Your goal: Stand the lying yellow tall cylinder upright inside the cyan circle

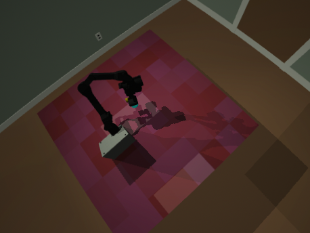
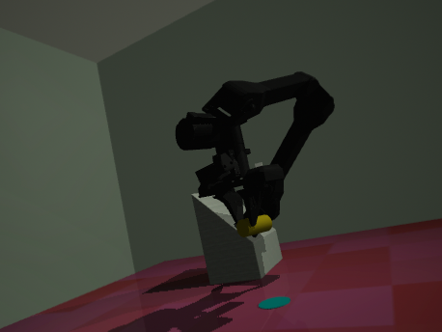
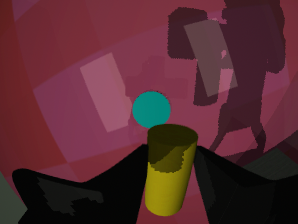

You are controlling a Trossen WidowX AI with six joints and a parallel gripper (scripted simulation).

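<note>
The cyan circle is 15 cm below my gripper tip and 2 cm to the left of it. Also, from my gripper tip: yellow tall cylinder 2 cm behind, 1 cm to the left.
</note>
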